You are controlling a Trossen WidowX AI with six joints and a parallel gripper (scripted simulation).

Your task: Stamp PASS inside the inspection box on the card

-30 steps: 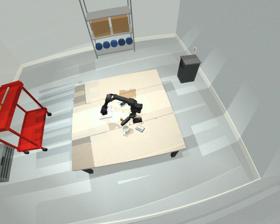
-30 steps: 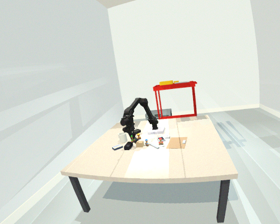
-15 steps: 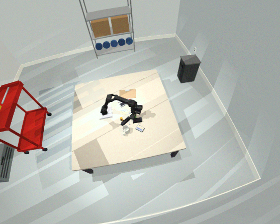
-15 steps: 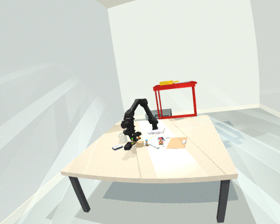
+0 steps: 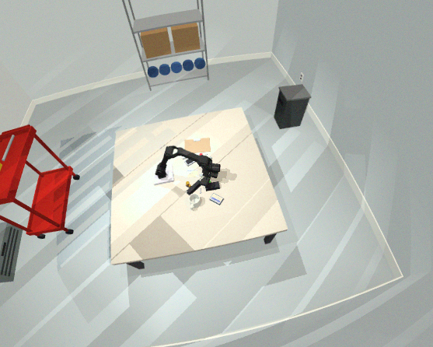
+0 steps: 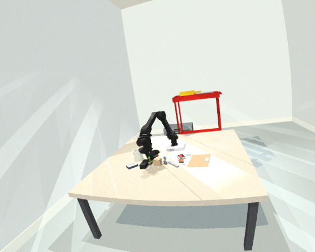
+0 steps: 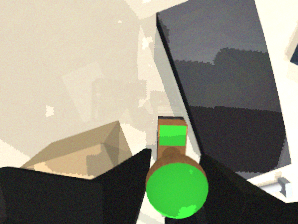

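The green-topped stamp is 10 mm below my gripper tip. Round my gripper tip: blue-knobbed stamp: 130 mm to the left, 20 mm below; then black box: 40 mm to the right, 20 mm below, 20 mm ahead; then tan block: 60 mm to the left, 20 mm below, 10 mm ahead.
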